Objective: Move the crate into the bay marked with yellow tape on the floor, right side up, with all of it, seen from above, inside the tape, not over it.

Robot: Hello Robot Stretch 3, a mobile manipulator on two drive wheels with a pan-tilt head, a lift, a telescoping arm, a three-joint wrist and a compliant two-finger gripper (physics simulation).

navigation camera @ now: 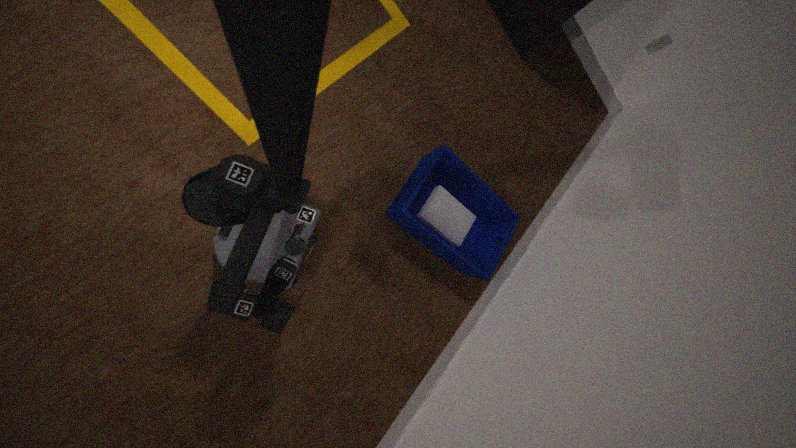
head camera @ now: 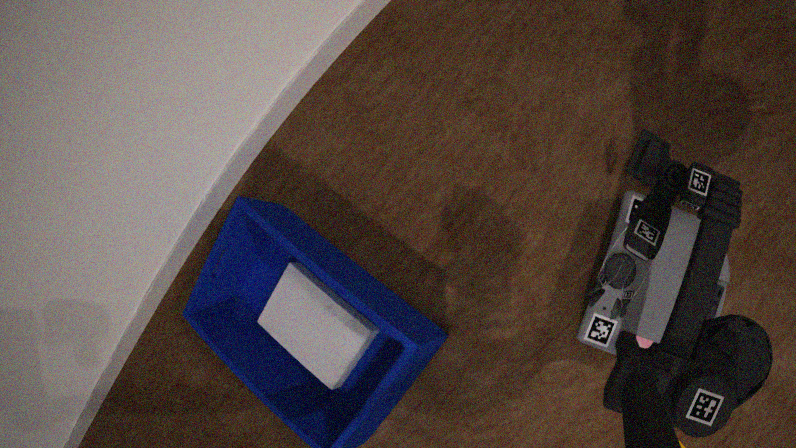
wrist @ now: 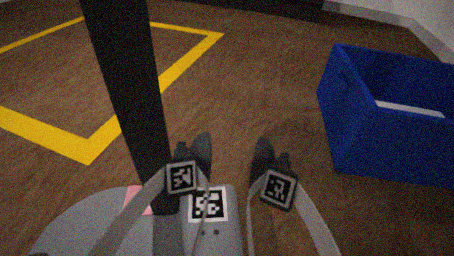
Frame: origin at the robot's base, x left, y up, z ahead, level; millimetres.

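Seen in the pictures: gripper, fingertip midpoint: point(navigation camera: 309, 227) point(head camera: 601, 311) point(wrist: 232, 152); robot's base at its link origin: point(navigation camera: 294, 244) point(head camera: 619, 271).
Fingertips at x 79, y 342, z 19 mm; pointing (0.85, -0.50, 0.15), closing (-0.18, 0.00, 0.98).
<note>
Pixels of each thing's top centre, then the offset from my fingertips to it.
- blue crate at its top centre: point(head camera: 277, 330) point(wrist: 446, 85) point(navigation camera: 467, 214) dy -122, dx +330, dz +676 mm
- white block at its top centre: point(head camera: 309, 326) point(wrist: 416, 123) point(navigation camera: 450, 216) dy -271, dx +330, dz +676 mm
The blue crate point(head camera: 348, 269) point(navigation camera: 426, 236) point(wrist: 410, 145) stands upright on the floor, open side up, with one end close to the pale wall. A white block point(head camera: 317, 325) point(navigation camera: 447, 215) point(wrist: 410, 108) lies inside it. The yellow tape point(navigation camera: 183, 71) point(wrist: 182, 65) marks a bay on the floor; the crate is outside it. My gripper point(head camera: 608, 303) point(navigation camera: 305, 234) point(wrist: 232, 152) is open and empty, over the edge of my base, apart from the crate. The crate's far end is cut off in the wrist view.
The pale wall point(head camera: 111, 139) point(navigation camera: 612, 306) point(wrist: 425, 20) runs behind the crate. My dark mast point(navigation camera: 278, 72) point(wrist: 122, 75) hides part of the tape. A dark object point(navigation camera: 540, 33) point(wrist: 260, 6) stands near the wall beyond the crate.
</note>
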